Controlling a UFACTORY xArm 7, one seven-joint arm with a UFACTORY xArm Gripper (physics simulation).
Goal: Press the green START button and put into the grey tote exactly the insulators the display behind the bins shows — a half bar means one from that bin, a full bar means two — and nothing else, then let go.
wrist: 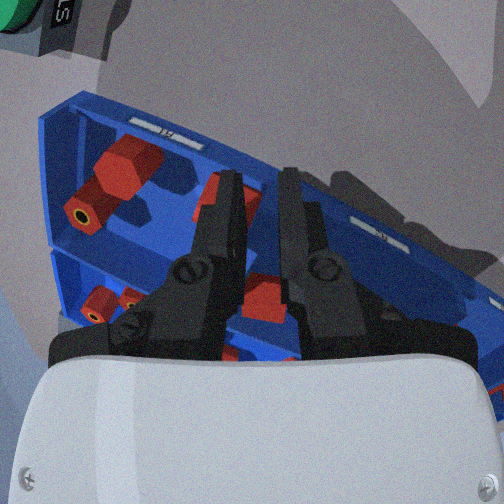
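Note:
My gripper (pixel 261 175) hangs over a row of blue bins (pixel 165 220). Its two black fingers stand close together with a narrow gap, and nothing is held between the tips. The left bin holds a red hexagonal insulator (pixel 112 182) with a yellow-ringed bore, lying free at the left. A second red insulator (pixel 227 197) is partly hidden behind my left finger. Another red insulator (pixel 263 297) shows between the finger bases, lower in the bins. Part of the green START button (pixel 15 12) shows at the top left corner. The tote and the display are out of view.
The front bin (pixel 75 290) holds two small red insulators (pixel 100 304) at the lower left. The bin to the right (pixel 400 280) shows no insulators. White label strips (pixel 167 133) sit on the bin rims. The button's grey housing (pixel 60 25) is at the top left.

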